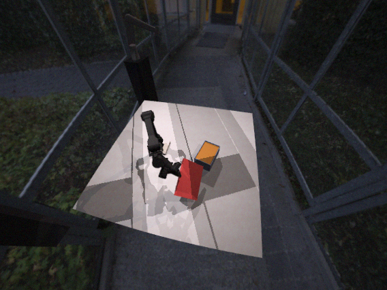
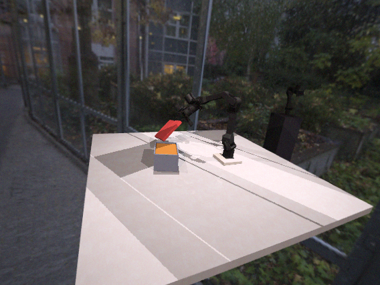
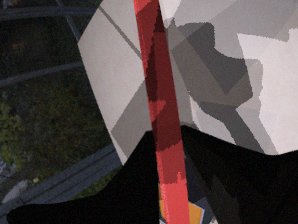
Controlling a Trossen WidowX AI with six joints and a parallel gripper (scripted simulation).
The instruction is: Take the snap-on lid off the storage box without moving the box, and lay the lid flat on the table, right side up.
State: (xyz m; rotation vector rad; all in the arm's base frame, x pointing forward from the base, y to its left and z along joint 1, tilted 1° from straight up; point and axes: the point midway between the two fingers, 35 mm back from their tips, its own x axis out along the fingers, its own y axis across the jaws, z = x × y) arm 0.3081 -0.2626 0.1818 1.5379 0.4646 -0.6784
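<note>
Now: gripper tip 60 mm short of the red lid, 50 mm above it and 20 mm to the right of it. Round my gripper tip: grey storage box: 290 mm to the left, 130 mm below, 100 mm ahead.
</note>
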